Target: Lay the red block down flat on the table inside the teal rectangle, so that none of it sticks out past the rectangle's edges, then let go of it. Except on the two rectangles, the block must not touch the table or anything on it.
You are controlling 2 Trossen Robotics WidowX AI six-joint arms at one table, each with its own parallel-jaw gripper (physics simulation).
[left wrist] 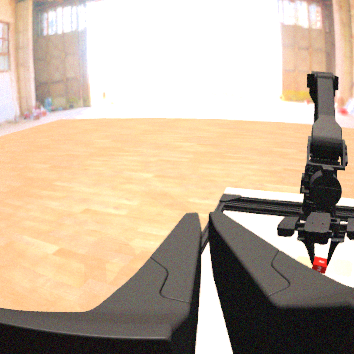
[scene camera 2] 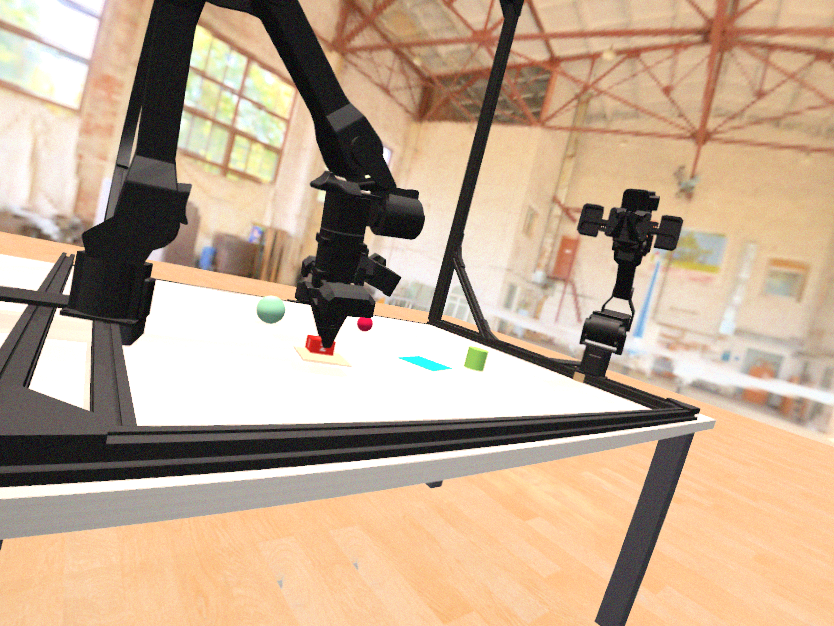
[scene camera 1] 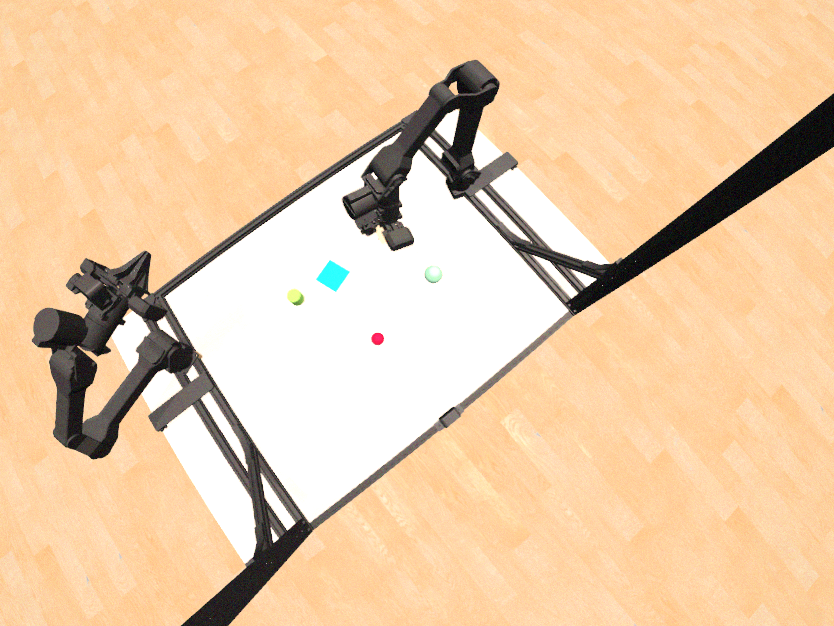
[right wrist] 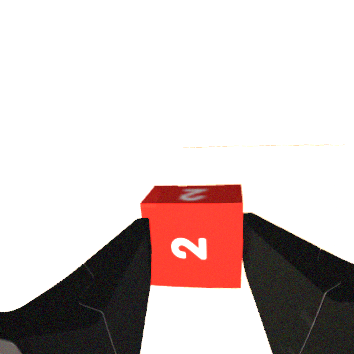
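Pixels of known places: left gripper, fingertip midpoint: (left wrist: 202,223) (scene camera 2: 626,213) (scene camera 1: 148,252); right gripper, fingertip midpoint: (left wrist: 319,264) (scene camera 2: 324,342) (right wrist: 194,227); left arm's base, link origin: (scene camera 2: 591,374) (scene camera 1: 183,359); right arm's base, link origin: (scene camera 2: 106,315) (scene camera 1: 460,183).
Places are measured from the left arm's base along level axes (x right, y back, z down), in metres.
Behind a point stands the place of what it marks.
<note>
The red block (scene camera 2: 311,343) @(y -0.584, x 0.291, z 0.006 m) (left wrist: 320,264) @(y -0.551, x 0.289, z 0.000 m) (right wrist: 192,245) @(y -0.562, x 0.294, z 0.000 m), marked with a white 2, is upright between the fingers of my right gripper (scene camera 2: 324,346) @(y -0.559, x 0.291, z 0.005 m) (right wrist: 194,227) @(y -0.559, x 0.291, z 0.005 m), which is shut on it. It is on or barely above the cream rectangle (scene camera 2: 338,361) @(y -0.572, x 0.250, z 0.018 m); I cannot tell whether they touch. In scene camera 1 the right arm hides the block. The teal rectangle (scene camera 1: 332,276) @(y -0.391, x 0.214, z 0.018 m) (scene camera 2: 425,363) @(y -0.399, x 0.211, z 0.018 m) lies flat on the table, apart from the block, with nothing on it. My left gripper (scene camera 1: 146,255) @(y -0.190, x 0.000, z -0.317 m) (left wrist: 202,223) @(y -0.190, x 0.000, z -0.317 m) is shut and empty, raised beyond the table's left end in scene camera 1.
A green cylinder (scene camera 1: 295,296) @(y -0.292, x 0.175, z -0.017 m) (scene camera 2: 475,358) @(y -0.309, x 0.164, z -0.002 m) stands close beside the teal rectangle. A mint ball (scene camera 1: 433,273) @(y -0.520, x 0.449, z -0.026 m) (scene camera 2: 270,309) @(y -0.541, x 0.430, z -0.007 m) and a crimson ball (scene camera 1: 377,338) @(y -0.308, x 0.412, z -0.012 m) (scene camera 2: 364,324) @(y -0.322, x 0.402, z 0.003 m) are on the table. Black frame rails (scene camera 1: 289,205) @(y -0.507, x -0.018, z 0.012 m) run along the table's edges.
</note>
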